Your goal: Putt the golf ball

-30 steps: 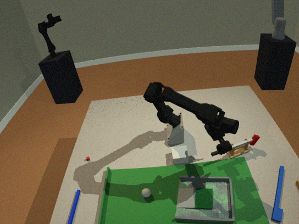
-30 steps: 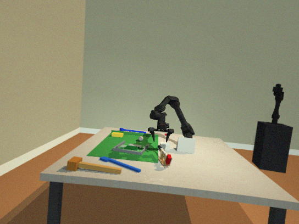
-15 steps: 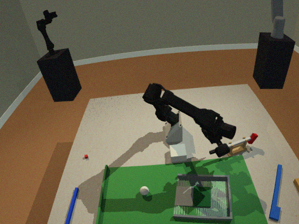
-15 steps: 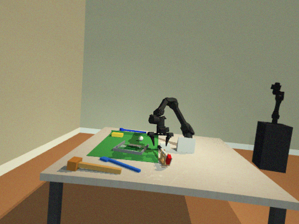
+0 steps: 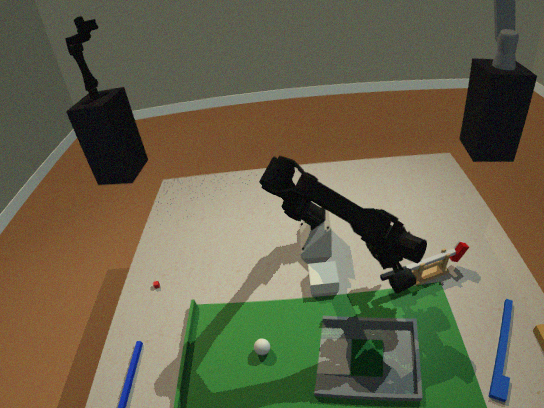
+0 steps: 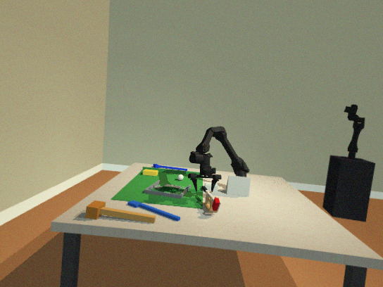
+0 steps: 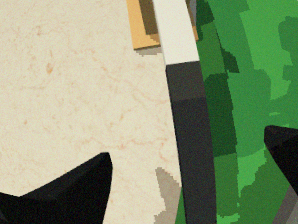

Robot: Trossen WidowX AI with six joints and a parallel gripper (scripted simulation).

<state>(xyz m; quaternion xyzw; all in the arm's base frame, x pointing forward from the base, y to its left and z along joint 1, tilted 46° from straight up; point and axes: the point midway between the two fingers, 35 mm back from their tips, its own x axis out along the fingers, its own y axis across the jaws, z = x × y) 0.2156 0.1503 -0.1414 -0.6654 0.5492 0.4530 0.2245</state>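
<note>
The red putter lies 5 cm behind my gripper tip, 10 cm to the left of it and 1 cm above it. From my gripper tip the other things lie so: green mat: 27 cm ahead, 19 cm to the right, 5 cm below; wooden stand: 5 cm behind, 12 cm to the left, 1 cm below; white golf ball: 21 cm ahead, 35 cm to the right, 2 cm below.
</note>
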